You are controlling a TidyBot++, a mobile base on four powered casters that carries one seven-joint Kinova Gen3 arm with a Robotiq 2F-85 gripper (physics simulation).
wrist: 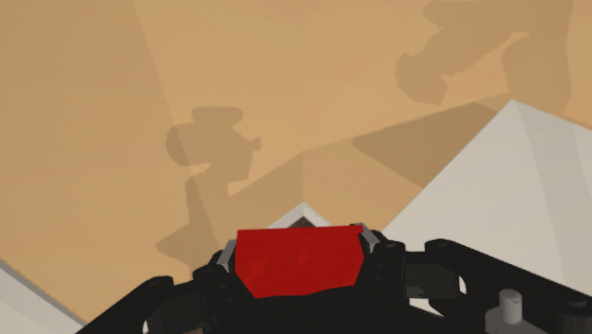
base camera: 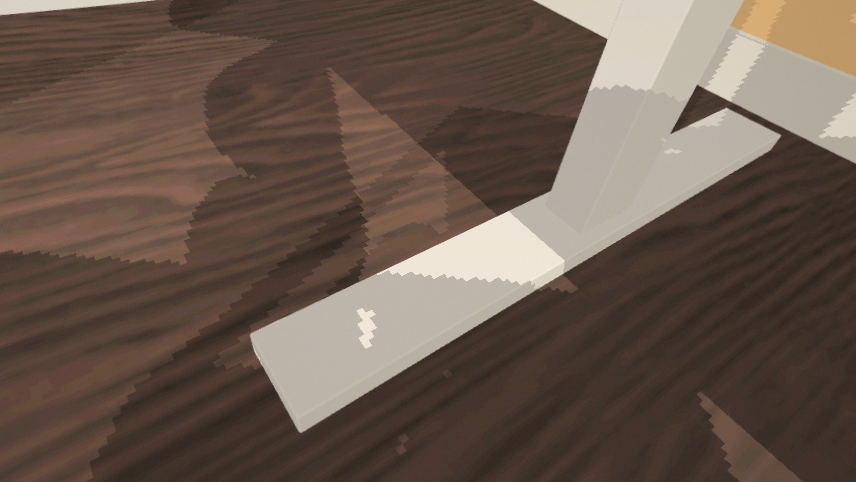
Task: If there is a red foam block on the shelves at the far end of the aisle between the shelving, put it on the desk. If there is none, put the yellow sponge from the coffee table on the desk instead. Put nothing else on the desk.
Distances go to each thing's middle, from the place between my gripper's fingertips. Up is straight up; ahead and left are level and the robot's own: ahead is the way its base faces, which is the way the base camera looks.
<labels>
The red foam block (wrist: 286, 261) lies 5 cm behind my hand.
</labels>
